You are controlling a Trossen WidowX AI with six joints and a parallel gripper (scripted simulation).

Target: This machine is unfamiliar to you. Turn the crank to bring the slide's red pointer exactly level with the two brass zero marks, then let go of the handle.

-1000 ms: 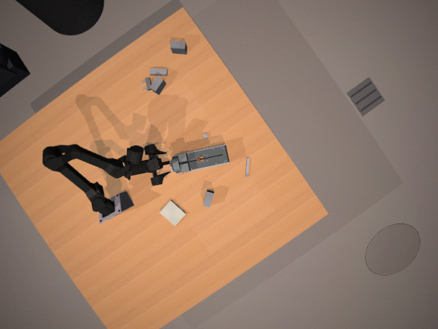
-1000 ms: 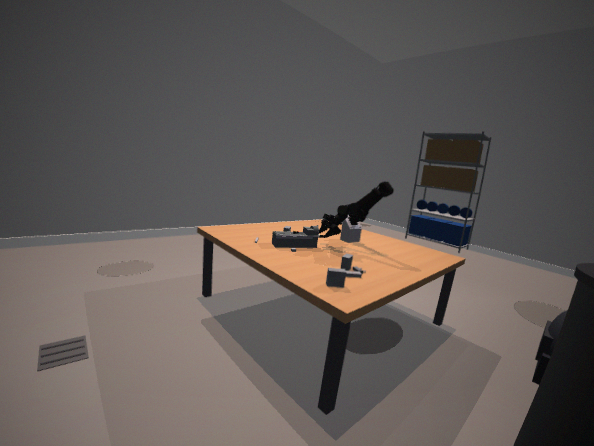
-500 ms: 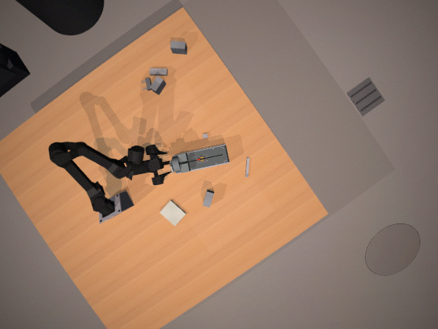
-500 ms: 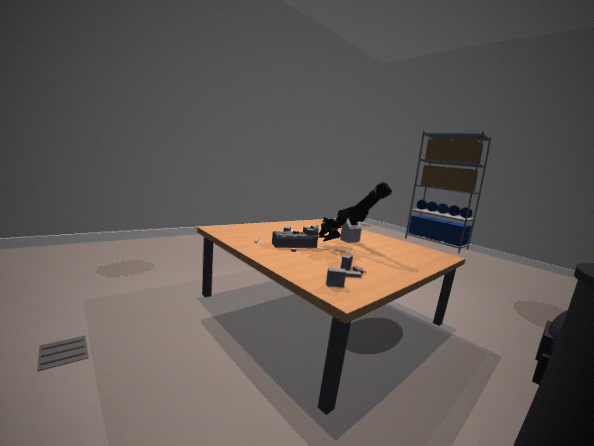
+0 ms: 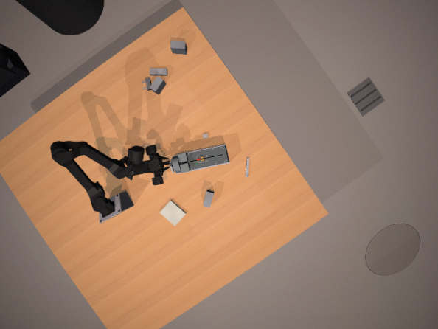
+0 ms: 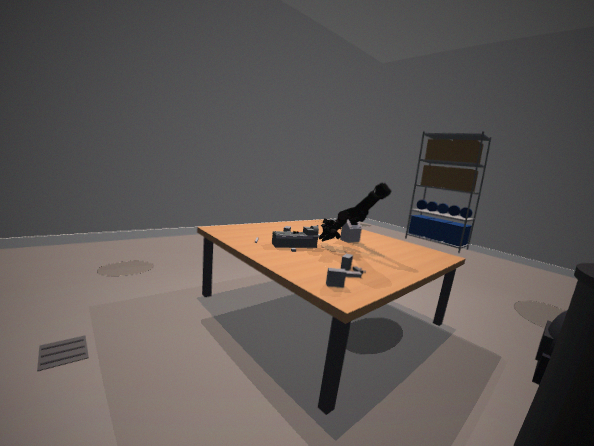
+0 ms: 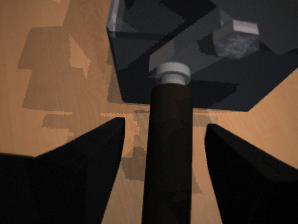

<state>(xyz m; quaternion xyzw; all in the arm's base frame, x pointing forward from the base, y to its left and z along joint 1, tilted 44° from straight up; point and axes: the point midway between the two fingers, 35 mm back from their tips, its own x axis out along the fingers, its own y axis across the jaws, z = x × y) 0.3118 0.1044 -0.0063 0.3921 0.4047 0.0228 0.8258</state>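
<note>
The red pointer lies 140 mm ahead of my gripper tip, 60 mm to the right of it and 40 mm above it. The rest, counted from my gripper tip: white square plate: 230 mm to the right, 110 mm behind, 30 mm below; then small grey cube: 220 mm ahead, 30 mm to the left, 30 mm below; then dark crank handle: 20 mm behind, 20 mm above.
</note>
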